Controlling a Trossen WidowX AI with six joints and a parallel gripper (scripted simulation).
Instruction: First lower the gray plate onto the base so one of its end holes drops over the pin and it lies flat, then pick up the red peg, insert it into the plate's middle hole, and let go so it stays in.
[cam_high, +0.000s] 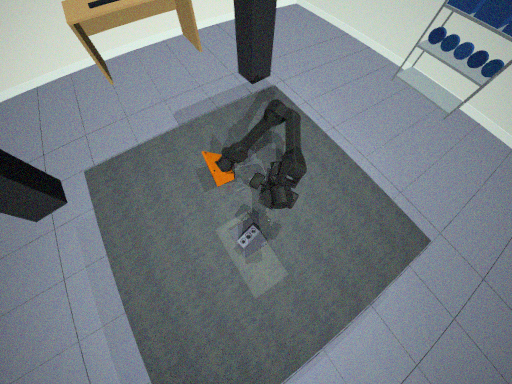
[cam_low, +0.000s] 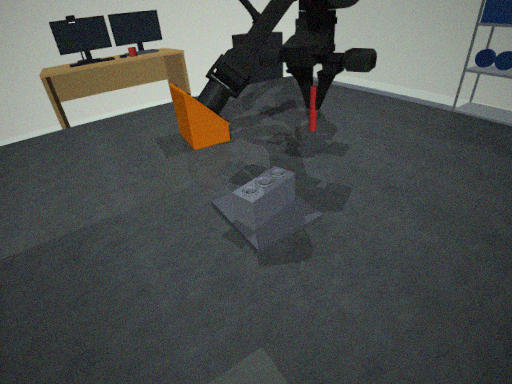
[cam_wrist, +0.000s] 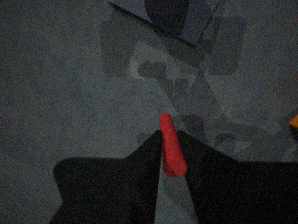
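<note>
The gray plate lies 170 mm to the right of my gripper tip, 70 mm below it and 60 mm ahead of it. Also, from my gripper tip: red peg right at my gripper tip; then flat square base 150 mm to the right, 110 mm below, 50 mm ahead.
</note>
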